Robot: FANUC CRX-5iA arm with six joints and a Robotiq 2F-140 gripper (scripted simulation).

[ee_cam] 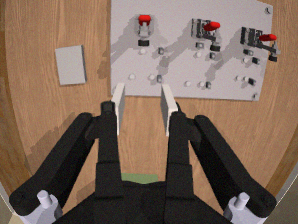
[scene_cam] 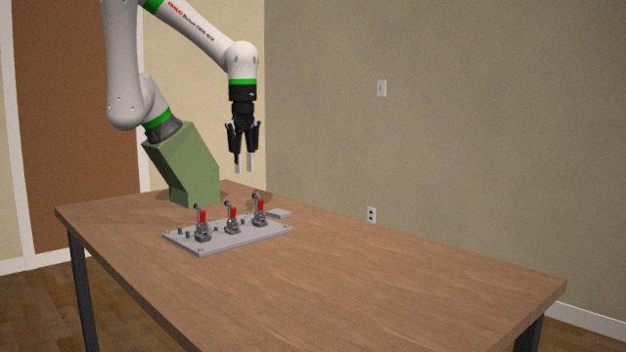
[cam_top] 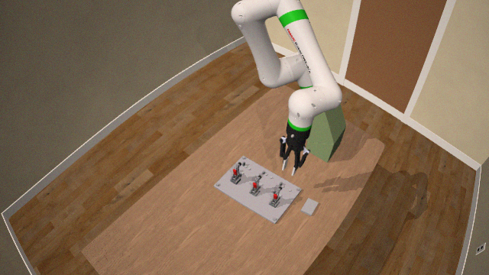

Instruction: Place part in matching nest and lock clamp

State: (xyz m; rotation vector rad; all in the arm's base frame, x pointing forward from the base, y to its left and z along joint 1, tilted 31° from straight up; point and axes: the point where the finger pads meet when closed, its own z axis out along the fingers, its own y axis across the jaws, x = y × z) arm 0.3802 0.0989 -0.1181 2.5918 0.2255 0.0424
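Now: hand 210 mm above the light grey part, 150 mm to the right of it and 30 mm past it. Round my hand: grey fixture plate: 210 mm below, 100 mm to the right, 60 mm ahead; then toggle clamp: 150 mm below, 80 mm ahead, 10 mm to the left.
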